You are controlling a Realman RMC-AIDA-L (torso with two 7-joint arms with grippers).
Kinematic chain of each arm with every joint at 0, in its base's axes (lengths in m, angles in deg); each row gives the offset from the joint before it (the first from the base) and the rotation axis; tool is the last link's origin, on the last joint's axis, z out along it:
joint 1: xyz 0 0 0.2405 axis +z
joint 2: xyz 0 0 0 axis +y
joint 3: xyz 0 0 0.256 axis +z
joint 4: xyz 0 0 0 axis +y
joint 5: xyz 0 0 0.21 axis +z
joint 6: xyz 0 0 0 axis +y
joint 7: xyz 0 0 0.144 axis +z
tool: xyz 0 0 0
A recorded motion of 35 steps. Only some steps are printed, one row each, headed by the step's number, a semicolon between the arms.
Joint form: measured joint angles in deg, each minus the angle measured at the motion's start. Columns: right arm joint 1, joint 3, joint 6, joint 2, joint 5, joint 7, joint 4; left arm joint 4, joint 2, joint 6, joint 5, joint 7, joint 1, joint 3.
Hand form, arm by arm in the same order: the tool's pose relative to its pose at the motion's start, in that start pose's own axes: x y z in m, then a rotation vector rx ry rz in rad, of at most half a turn. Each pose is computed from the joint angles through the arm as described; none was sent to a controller.
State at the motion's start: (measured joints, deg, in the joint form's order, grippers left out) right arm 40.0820 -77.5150 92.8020 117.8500 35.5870 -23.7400 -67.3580; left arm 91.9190 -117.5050 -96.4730 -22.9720 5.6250 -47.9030 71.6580
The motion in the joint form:
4: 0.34 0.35 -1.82 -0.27 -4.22 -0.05 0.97; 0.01 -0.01 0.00 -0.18 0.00 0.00 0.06
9: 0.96 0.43 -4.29 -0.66 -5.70 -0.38 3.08; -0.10 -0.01 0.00 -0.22 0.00 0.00 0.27
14: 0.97 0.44 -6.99 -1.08 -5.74 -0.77 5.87; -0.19 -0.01 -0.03 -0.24 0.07 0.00 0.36
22: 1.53 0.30 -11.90 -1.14 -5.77 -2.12 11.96; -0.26 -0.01 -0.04 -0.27 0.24 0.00 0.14
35: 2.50 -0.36 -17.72 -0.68 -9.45 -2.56 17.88; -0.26 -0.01 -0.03 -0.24 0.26 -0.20 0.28
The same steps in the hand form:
4: 0.0008 -0.0142 -0.0002 0.0789 0.0072 0.0113; 0.0000 0.0007 0.0001 -0.0032 0.0000 0.0014
9: -0.0010 -0.0235 0.0021 0.1159 0.0016 0.0170; -0.0003 0.0014 0.0007 -0.0040 -0.0031 0.0041
14: 0.0014 -0.0322 0.0082 0.1268 -0.0034 0.0358; -0.0006 0.0016 0.0012 -0.0046 -0.0057 0.0062
22: 0.0063 -0.0425 0.0247 0.1333 0.0009 0.0550; -0.0007 0.0009 0.0011 -0.0054 -0.0054 0.0052
35: 0.0118 -0.0557 0.0412 0.2009 0.0234 0.0572; 0.0004 0.0020 0.0009 -0.0053 -0.0041 0.0104

